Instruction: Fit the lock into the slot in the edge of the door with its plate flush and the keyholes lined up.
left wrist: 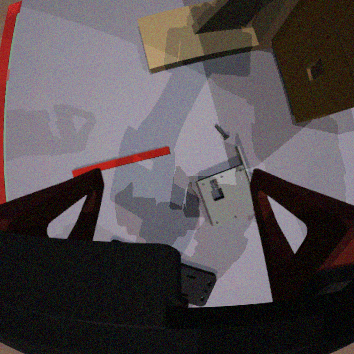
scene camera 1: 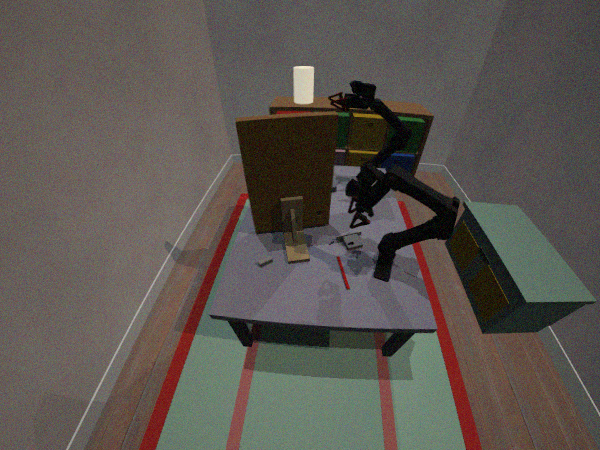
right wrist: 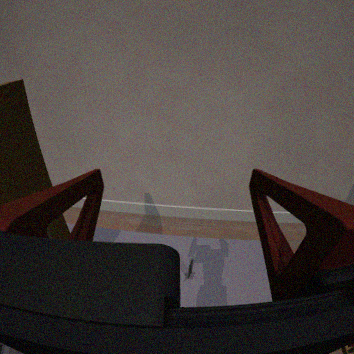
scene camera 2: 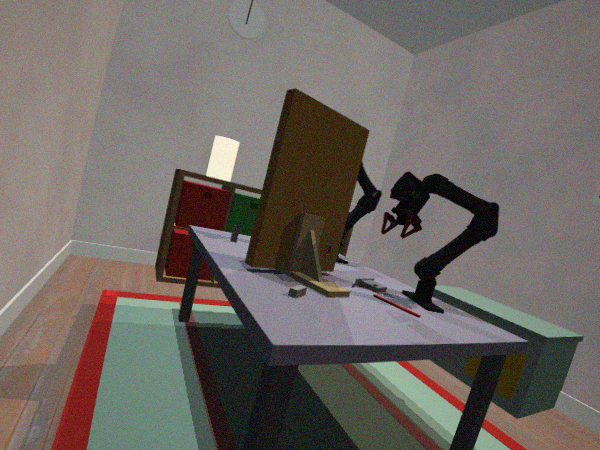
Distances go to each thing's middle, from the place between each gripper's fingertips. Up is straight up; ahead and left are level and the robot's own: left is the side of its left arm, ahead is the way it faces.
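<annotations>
Tan wooden stand [scene camera 2: 304, 266]: 170 mm ahead of my right hand, 400 mm to the left of it and 440 mm below it. Grey lock [left wrist: 235, 203]: 120 mm behind my right hand, 480 mm to the left, 530 mm below. Brown door [scene camera 2: 317, 152]: 170 mm ahead of my right hand, 400 mm to the left, 240 mm below. Going by their middles, of the things named here the brown door is the nearest to my right hand.
Counted from my left hand, the tan wooden stand is 260 mm ahead, 160 mm to the right and 120 mm below, and the brown door 260 mm ahead, 160 mm to the right and 80 mm above. My left gripper is 30 mm past the grey lock, 80 mm to the left of it and 200 mm above it. Of the things named here, going by their middles, the grey lock is the nearest to my left gripper.
</annotations>
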